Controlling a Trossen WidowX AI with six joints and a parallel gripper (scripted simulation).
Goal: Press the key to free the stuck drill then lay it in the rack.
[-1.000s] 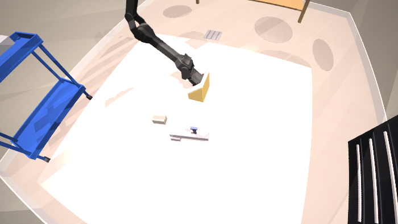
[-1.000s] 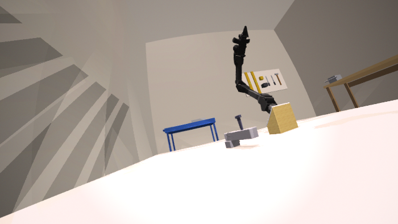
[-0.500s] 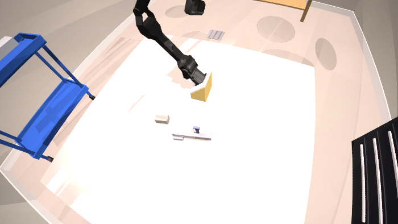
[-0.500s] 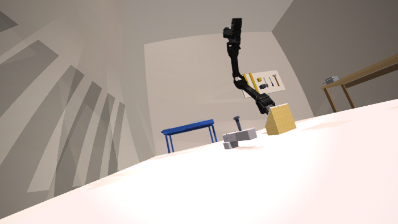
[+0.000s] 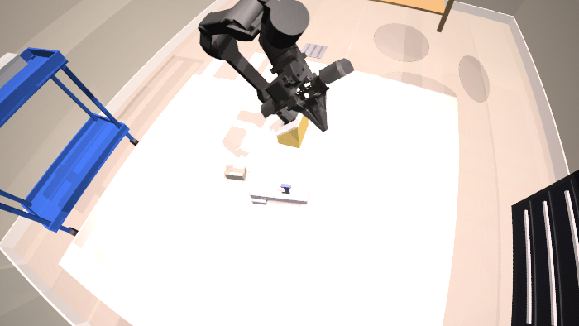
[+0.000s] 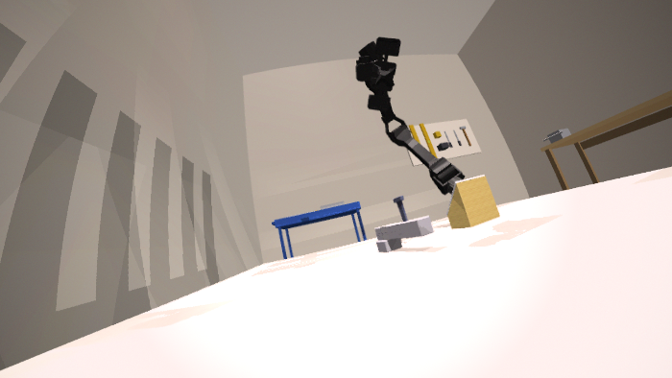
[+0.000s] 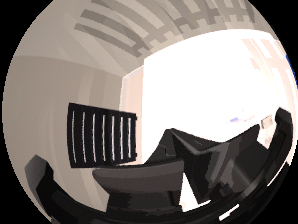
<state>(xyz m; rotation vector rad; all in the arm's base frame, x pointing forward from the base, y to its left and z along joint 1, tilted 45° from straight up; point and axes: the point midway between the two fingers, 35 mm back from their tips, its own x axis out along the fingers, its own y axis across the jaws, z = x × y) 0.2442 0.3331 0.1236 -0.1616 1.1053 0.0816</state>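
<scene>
Right now my gripper tip is 20 mm short of the pin, 100 mm to the left of it and 300 mm above it. From my gripper tip the other things lie so: tan rack 20 mm behind, 310 mm to the right, 380 mm below; yellow drill 30 mm ahead, 150 mm to the right, 350 mm below; grey block 20 mm ahead, 130 mm to the right, 350 mm below.
</scene>
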